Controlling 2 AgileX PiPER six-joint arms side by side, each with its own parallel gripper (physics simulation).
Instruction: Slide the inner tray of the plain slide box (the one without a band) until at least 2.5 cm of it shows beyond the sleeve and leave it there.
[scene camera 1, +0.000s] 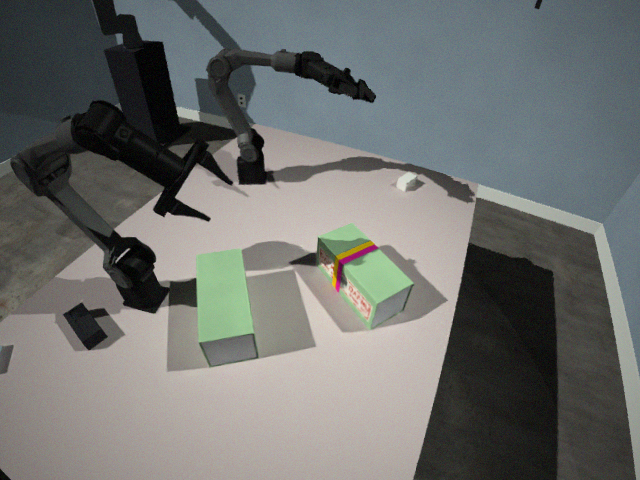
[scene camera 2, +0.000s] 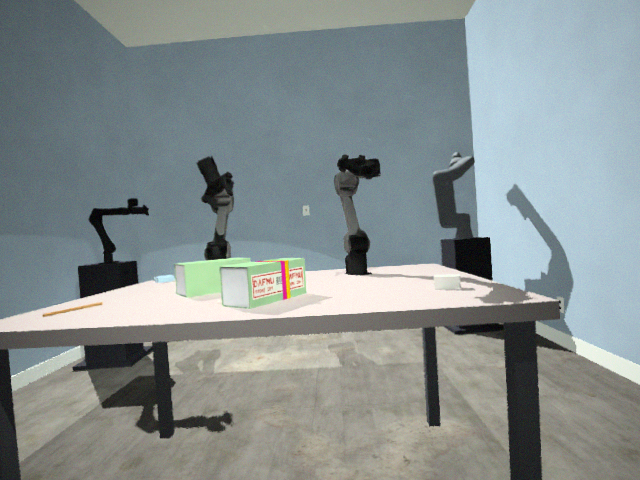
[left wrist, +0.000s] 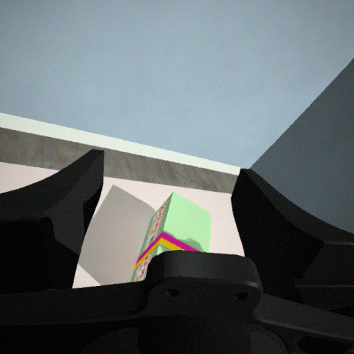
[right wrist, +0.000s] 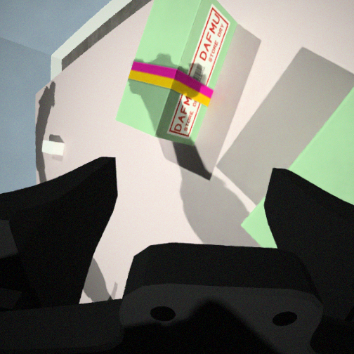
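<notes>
The plain slide box (scene camera 1: 223, 299) (scene camera 2: 206, 276) (right wrist: 330, 155) is green and lies flat on the table. Its inner tray (scene camera 1: 231, 348) (scene camera 2: 180, 279) shows as a pale end face that looks flush with the sleeve; the far end is hidden. The banded box (scene camera 1: 385, 276) (scene camera 2: 266, 282) (left wrist: 189, 220) (right wrist: 165, 30) lies apart from it, with a magenta and yellow band. My right gripper (scene camera 1: 220, 201) (right wrist: 192, 181) is open and empty, above the table and short of the plain box. My left gripper (scene camera 1: 373, 98) (left wrist: 171, 175) is open and empty, high above the table.
A white block (scene camera 1: 407, 181) (scene camera 2: 447, 282) (right wrist: 52, 147) lies near the table edge. A dark block (scene camera 1: 85, 325) lies by the right arm's base. A light-blue object (scene camera 2: 164, 278) and an orange stick (scene camera 2: 72, 309) are also on the table (scene camera 1: 320, 413).
</notes>
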